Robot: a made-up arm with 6 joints.
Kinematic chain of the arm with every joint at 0, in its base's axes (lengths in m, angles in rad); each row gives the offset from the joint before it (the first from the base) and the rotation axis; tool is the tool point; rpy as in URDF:
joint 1: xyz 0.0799 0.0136 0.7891 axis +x
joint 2: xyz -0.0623 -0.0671 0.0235 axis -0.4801 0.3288 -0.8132
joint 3: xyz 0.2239 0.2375 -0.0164 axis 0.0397 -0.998 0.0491
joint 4: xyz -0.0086 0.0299 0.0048 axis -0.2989 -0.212 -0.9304
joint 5: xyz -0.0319 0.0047 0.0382 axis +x
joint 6: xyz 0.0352 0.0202 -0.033 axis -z
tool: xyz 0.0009 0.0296 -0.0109 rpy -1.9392 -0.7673 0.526
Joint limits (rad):
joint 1: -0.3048..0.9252
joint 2: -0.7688..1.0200
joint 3: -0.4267..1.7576
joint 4: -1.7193..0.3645
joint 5: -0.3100..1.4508
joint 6: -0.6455..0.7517
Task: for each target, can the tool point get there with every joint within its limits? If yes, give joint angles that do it. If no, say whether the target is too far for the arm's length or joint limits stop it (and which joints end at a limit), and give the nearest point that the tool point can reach.
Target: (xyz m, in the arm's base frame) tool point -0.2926 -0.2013 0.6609
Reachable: no: joint limits stop it (at a limit: joint 1, joint 2, joint 4, joint 5) | nearest point -0.0369 0.0051 1.0173 | short by 0.485 m
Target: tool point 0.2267 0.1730 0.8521
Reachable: yes | joints 0.4692 0.2819 0.3328 -1.3280 0.4151 -0.1700
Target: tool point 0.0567 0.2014 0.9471
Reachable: yes | joints 0.4135 -0.4143 0.9105 -1.3539 0.5534 -0.2336
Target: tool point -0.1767 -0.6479 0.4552
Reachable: no: too far | nearest point 0.2501 -0.1327 0.6361 | short by 0.693 m
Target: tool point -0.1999 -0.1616 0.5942
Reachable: no: joint limits stop it (at a limit: joint 1, joint 2, joint 3, joint 4) | nearest point 0.2247 -0.0923 0.6464 | short by 0.433 m
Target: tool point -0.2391 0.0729 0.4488
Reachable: no: joint limits stop it (at a limit: joint 1, joint 2, joint 3, joint 5) | nearest point -0.0366 0.2539 0.7951 | short by 0.440 m
